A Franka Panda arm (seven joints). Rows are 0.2 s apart.
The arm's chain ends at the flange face. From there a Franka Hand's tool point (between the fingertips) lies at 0.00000 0.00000 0.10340 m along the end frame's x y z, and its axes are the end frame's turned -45 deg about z.
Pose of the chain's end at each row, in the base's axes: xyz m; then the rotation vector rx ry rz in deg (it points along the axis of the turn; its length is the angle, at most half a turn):
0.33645 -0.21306 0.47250 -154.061 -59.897 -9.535
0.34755 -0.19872 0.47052 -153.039 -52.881 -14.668
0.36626 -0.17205 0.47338 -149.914 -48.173 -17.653
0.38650 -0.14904 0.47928 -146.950 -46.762 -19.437
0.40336 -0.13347 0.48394 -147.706 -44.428 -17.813
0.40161 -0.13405 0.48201 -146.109 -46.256 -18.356
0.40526 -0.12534 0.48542 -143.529 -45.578 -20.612
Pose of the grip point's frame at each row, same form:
0.33804 -0.18484 0.37304 -121.599 -116.388 -17.139
0.35464 -0.16365 0.37351 -124.340 -110.247 -23.690
0.37575 -0.12936 0.37968 -123.864 -105.097 -28.729
0.39691 -0.10097 0.38833 -121.983 -102.909 -31.988
0.41252 -0.08584 0.39262 -123.367 -100.761 -30.448
0.41033 -0.08468 0.39158 -121.236 -101.971 -31.429
0.41563 -0.07158 0.39771 -119.469 -100.664 -34.802

